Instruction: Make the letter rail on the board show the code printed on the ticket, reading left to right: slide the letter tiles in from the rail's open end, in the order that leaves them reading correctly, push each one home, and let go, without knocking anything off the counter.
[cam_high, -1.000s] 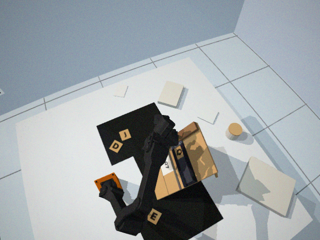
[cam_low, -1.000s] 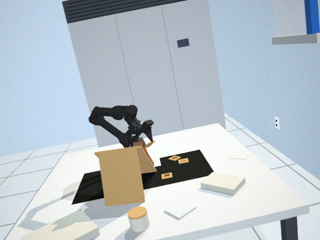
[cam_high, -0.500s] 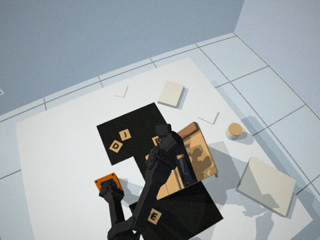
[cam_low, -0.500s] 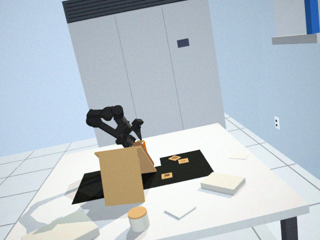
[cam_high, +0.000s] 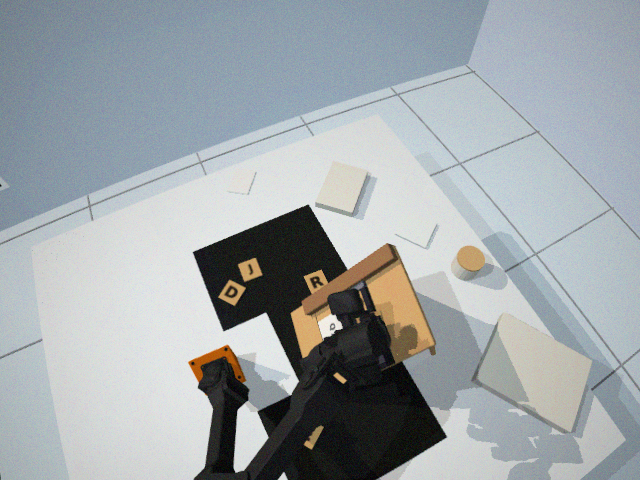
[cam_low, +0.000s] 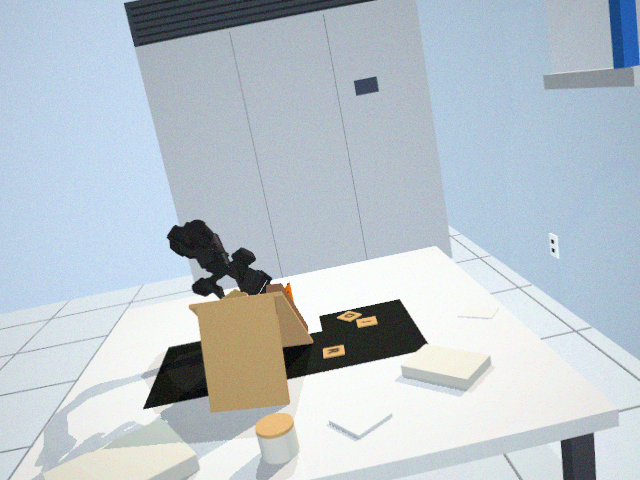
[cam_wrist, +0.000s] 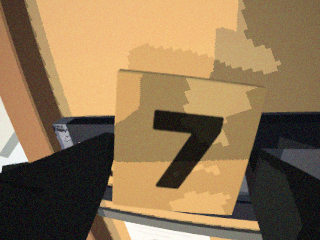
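Right now my gripper tip is 6 cm past the white ticket, 6 cm to the right of it and 13 cm above it. From my gripper tip the other things lie so: pale box: 39 cm ahead, 25 cm to the right, 20 cm below; lidded jar: 39 cm ahead, 9 cm to the left, 19 cm below; black mat: 15 cm behind, 9 cm to the left, 22 cm below.
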